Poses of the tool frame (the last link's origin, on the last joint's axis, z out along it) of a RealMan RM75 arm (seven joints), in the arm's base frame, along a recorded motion.
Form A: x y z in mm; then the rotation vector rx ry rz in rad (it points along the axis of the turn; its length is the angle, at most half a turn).
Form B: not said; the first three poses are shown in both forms.
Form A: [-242, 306, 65, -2.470, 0.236, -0.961]
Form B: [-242, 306, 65, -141.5, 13.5, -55.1]
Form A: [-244, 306, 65, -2.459, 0.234, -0.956]
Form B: [-244, 306, 65, -140.9, 13.4, -54.8]
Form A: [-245, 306, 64, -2.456, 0.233, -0.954]
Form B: [-245, 306, 64, -140.7, 13.3, -54.7]
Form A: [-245, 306, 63, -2.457, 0.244, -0.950]
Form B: [-245, 306, 63, -140.8, 14.0, -54.4]
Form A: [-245, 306, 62, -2.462, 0.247, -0.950]
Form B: [-245, 306, 62, -141.1, 14.2, -54.4]
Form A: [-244, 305, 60, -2.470, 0.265, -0.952]
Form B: [-244, 305, 60, -141.5, 15.2, -54.5]
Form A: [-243, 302, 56, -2.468, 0.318, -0.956]
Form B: [-243, 302, 56, -141.4, 18.2, -54.8]
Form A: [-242, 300, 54, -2.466, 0.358, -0.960]
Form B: [-242, 300, 54, -141.3, 20.5, -55.0]
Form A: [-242, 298, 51, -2.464, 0.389, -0.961]
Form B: [-242, 298, 51, -141.2, 22.3, -55.1]
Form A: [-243, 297, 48, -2.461, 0.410, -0.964]
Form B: [-243, 297, 48, -141.0, 23.5, -55.2]
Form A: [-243, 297, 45, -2.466, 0.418, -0.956]
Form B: [-243, 297, 45, -141.3, 23.9, -54.8]
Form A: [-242, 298, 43, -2.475, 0.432, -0.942]
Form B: [-242, 298, 43, -141.8, 24.8, -54.0]
